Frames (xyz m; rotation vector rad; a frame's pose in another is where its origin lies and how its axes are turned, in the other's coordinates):
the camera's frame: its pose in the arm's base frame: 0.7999 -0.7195 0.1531 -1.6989 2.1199 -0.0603
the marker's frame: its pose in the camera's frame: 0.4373 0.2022 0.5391 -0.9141 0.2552 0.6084
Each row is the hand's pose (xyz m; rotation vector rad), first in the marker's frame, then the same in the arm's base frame.
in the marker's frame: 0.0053 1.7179 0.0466 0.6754 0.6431 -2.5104
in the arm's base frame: -0.2546 -0.0448 0.5471 -2.8559 -0.3550 -0.2148
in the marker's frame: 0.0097 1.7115 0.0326 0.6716 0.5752 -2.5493
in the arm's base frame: -0.2465 -0.0568 0.5539 -2.8037 -0.3740 -0.1806
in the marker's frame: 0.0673 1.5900 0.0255 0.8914 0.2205 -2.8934
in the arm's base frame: -0.2123 -0.1672 0.4847 -2.3774 -0.6455 -0.2583
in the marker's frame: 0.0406 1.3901 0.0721 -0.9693 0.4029 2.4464
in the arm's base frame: -0.1084 -0.2340 0.3186 -1.6188 -0.9767 -0.3820
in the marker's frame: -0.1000 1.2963 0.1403 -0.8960 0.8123 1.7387
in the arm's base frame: -0.0017 -0.1502 0.1970 -0.8545 -1.1617 -0.4618
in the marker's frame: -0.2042 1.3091 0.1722 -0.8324 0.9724 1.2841
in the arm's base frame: 0.0415 -0.0519 0.1741 -0.3811 -1.2160 -0.5079
